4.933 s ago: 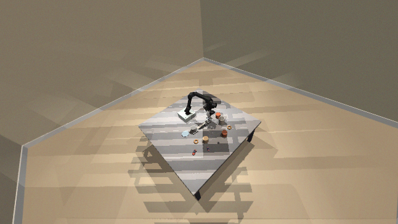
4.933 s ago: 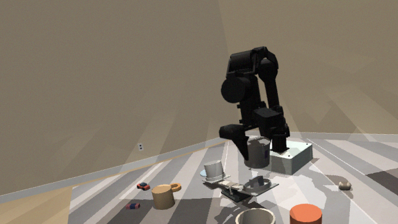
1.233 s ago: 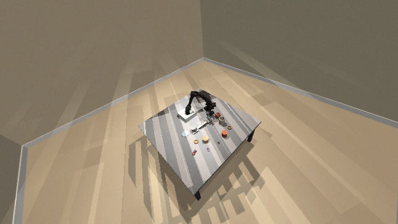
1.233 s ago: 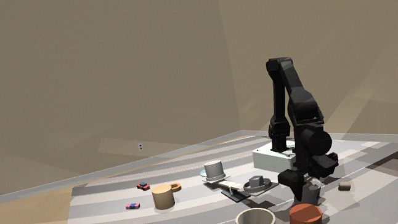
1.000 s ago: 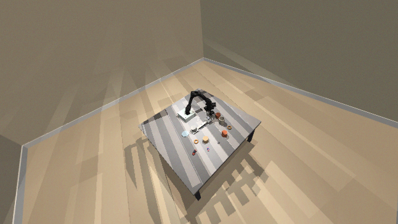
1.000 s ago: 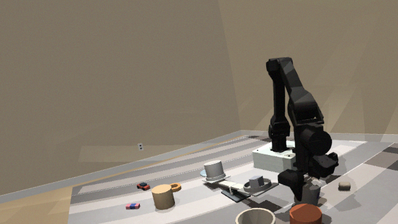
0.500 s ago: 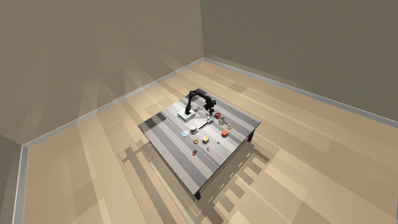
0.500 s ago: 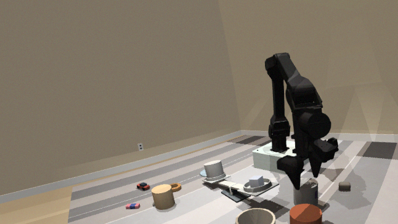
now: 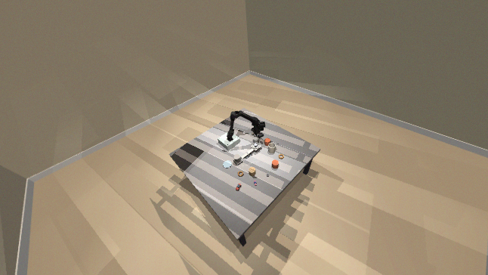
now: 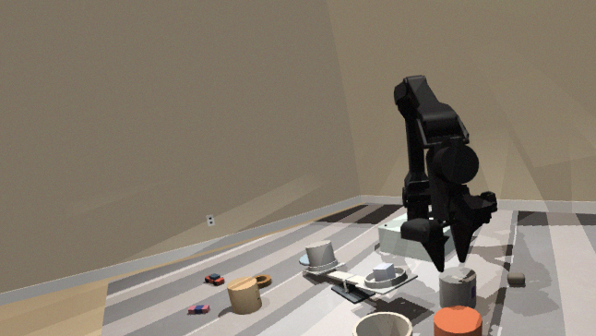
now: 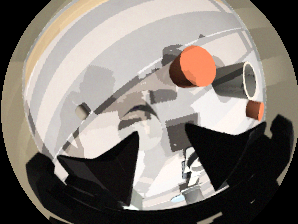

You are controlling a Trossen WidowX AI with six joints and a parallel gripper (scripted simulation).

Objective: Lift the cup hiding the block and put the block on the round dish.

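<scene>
Right now my gripper tip is 80 mm short of the small grey block, 100 mm to the left of it and 10 mm above it. The rest, counted from my gripper tip: beige pebble 170 mm behind, 50 mm to the left, 90 mm below; then grey mug 200 mm ahead, 30 mm to the left, 50 mm below; then grey cup 30 mm behind, 10 mm to the left, 60 mm below.
</scene>
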